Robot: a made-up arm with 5 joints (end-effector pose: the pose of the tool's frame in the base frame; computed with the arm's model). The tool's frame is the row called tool.
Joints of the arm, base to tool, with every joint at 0 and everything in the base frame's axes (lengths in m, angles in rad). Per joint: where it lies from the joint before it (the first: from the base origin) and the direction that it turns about. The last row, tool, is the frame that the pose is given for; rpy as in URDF.
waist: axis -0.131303 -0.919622 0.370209 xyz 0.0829 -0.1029 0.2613
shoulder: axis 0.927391 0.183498 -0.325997 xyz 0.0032 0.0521 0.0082
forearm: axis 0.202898 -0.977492 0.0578 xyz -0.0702 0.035 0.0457
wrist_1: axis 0 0 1 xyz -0.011 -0.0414 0.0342
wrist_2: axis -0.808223 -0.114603 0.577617 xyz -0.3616 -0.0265 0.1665
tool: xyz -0.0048 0.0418 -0.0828 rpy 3.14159 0 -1.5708
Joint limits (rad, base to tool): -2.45..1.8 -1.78..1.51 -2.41..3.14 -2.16..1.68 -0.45..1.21
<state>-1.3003 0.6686 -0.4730 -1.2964 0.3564</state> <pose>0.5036 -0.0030 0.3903 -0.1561 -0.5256 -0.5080 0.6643</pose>
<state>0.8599 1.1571 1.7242 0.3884 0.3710</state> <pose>0.0851 0.1643 -0.0366 -0.1649 0.4469 -0.4302 0.7668</pose>
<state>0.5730 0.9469 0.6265 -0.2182 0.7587</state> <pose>-0.3443 0.0162 0.1129 -0.5843 0.6861 -0.1863 0.3912</pose>
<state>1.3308 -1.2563 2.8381 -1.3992 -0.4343</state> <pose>0.3319 -0.1755 -0.0100 -0.7488 -0.4981 0.1344 0.4160</pose>
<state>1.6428 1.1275 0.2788 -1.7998 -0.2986</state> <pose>-0.2976 -0.1208 0.3863 -0.2079 0.6665 0.5531 0.4546</pose>
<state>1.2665 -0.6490 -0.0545 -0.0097 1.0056</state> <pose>-0.2089 -0.3128 -0.0429 0.3476 -0.2304 0.8935 0.1665</pose>
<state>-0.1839 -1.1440 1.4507 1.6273 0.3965</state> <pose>0.1366 -0.2429 0.6131 0.5263 0.6053 0.5893 0.0962</pose>
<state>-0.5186 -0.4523 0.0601 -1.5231 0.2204</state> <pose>0.0233 0.3401 0.3462 0.1048 -0.9438 0.1480 0.2764</pose>
